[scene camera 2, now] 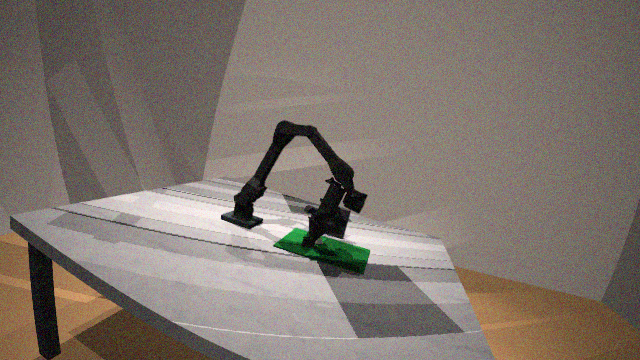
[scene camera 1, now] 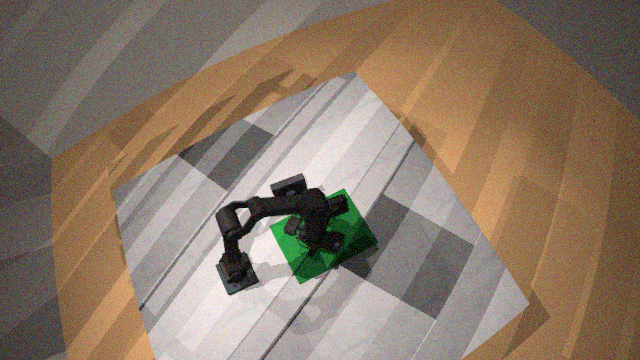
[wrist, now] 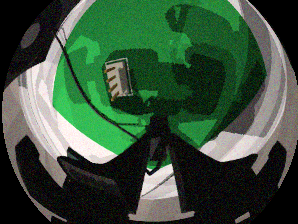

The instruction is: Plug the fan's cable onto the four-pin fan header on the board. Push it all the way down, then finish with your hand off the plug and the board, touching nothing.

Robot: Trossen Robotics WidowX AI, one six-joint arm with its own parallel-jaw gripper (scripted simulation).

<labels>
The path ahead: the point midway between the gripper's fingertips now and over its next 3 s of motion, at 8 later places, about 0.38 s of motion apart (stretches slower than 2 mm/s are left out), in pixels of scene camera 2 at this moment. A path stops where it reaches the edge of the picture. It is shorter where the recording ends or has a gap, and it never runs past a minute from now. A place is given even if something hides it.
My gripper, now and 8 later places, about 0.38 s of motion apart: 311, 241; 314, 233; 316, 222; 317, 215; 316, 214; 316, 216; 316, 219; 318, 222; 318, 224
</labels>
